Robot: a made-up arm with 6 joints.
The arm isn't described. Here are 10 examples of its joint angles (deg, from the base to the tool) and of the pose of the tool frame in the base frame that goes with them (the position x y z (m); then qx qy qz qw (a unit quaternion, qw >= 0)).
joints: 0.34 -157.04 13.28 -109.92 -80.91 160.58
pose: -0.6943 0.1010 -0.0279 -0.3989 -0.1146 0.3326 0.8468
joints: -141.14 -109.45 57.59 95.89 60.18 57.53
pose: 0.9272 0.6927 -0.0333 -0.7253 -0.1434 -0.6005 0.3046
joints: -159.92 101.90 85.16 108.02 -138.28 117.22
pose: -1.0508 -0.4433 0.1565 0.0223 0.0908 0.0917 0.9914
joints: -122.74 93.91 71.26 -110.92 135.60 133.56
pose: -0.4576 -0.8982 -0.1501 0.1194 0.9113 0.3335 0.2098
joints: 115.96 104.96 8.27 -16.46 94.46 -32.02
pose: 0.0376 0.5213 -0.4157 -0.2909 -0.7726 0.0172 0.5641
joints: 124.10 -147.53 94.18 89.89 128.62 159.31
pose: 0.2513 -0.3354 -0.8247 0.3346 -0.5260 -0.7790 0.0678
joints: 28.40 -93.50 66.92 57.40 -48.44 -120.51
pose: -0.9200 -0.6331 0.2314 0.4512 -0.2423 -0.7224 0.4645
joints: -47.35 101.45 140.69 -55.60 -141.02 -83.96
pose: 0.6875 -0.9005 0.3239 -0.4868 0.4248 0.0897 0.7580
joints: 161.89 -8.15 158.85 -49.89 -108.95 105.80
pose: 0.6221 -0.0563 1.1460 0.2585 -0.2679 -0.9263 0.0577
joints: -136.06 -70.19 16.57 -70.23 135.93 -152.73
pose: 0.2282 0.3166 1.0228 0.1163 0.9806 -0.1540 0.0342
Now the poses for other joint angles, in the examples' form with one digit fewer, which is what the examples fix.
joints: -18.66 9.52 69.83 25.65 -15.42 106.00
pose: 0.247 -0.216 1.378 0.592 0.044 -0.153 0.790
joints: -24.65 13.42 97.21 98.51 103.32 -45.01
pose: 0.002 0.086 1.427 0.146 0.722 0.077 0.672
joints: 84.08 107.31 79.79 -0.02 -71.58 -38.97
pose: 0.375 1.045 -0.165 -0.724 -0.429 0.514 0.169
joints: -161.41 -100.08 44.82 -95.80 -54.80 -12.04
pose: 0.890 0.278 0.678 0.915 0.166 0.182 0.320
